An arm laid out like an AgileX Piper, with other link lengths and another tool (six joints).
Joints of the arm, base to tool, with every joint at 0 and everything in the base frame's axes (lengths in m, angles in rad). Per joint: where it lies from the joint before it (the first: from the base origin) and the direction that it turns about. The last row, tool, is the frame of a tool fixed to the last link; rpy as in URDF.
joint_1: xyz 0 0 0.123 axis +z
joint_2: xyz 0 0 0 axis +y
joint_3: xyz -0.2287 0 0.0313 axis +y
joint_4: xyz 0.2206 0 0.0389 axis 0.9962 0 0.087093
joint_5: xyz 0 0 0 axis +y
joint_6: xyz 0.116 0 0.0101 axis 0.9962 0 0.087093
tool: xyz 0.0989 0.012 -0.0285 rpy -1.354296 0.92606 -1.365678
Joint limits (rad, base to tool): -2.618..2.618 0..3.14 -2.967..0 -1.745..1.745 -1.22..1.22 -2.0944..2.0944
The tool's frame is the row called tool.
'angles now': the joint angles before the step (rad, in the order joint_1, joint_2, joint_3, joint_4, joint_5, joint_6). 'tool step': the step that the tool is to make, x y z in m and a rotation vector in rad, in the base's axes. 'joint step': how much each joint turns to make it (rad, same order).
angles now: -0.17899 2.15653 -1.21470 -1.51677 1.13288 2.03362
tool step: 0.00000 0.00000 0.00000 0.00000 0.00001 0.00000
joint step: 0.00000 0.00000 -0.00001 0.00001 0.00000 -0.00001
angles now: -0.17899 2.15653 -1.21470 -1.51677 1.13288 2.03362
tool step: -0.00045 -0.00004 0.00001 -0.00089 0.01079 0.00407
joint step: 0.00000 0.00000 0.00001 0.00000 0.00000 -0.01156
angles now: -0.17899 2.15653 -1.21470 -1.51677 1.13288 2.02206
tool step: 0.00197 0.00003 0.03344 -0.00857 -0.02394 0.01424
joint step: 0.00044 -0.10073 0.00001 0.02279 -0.00160 -0.08385
